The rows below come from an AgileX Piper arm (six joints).
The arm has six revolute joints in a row. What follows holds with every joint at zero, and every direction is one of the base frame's. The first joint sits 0.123 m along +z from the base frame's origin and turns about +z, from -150 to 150 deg. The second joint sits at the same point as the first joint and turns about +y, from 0 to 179.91 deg. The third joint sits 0.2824 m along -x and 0.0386 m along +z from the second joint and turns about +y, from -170 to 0 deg. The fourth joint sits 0.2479 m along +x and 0.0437 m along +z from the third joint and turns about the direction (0.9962, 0, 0.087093), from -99.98 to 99.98 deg. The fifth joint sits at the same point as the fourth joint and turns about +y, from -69.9 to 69.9 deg. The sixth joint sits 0.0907 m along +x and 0.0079 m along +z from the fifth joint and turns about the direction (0.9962, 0, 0.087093), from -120 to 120 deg. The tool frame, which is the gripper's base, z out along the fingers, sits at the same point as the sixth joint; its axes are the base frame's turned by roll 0, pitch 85.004 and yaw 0 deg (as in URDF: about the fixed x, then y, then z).
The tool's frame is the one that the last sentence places.
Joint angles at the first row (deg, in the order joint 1, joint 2, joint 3, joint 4, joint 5, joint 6):
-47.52 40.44 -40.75 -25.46 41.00 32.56
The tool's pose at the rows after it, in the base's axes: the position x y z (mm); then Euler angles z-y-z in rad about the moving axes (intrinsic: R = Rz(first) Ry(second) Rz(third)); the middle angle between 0 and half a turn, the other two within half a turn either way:
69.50 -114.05 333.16 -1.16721 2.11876 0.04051
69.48 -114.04 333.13 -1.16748 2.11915 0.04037
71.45 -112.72 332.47 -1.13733 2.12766 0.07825
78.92 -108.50 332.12 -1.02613 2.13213 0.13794
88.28 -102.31 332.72 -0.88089 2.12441 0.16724
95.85 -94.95 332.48 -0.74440 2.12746 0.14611
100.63 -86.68 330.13 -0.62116 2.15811 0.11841
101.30 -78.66 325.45 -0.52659 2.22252 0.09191
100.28 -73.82 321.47 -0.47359 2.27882 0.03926
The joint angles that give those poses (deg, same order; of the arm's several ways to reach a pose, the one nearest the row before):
-47.52 40.44 -40.75 -25.50 41.09 32.46
-47.51 40.44 -40.75 -25.50 41.12 32.47
-47.51 40.44 -40.75 -23.18 40.84 31.98
-47.52 40.44 -40.75 -15.26 38.98 25.93
-47.52 40.44 -40.75 -4.16 37.14 14.46
-47.52 40.44 -40.75 6.79 37.49 0.40
-47.51 40.44 -40.75 15.34 40.56 -11.66
-47.52 40.35 -40.75 19.35 45.70 -19.24
-47.51 40.35 -40.75 20.32 49.63 -24.82

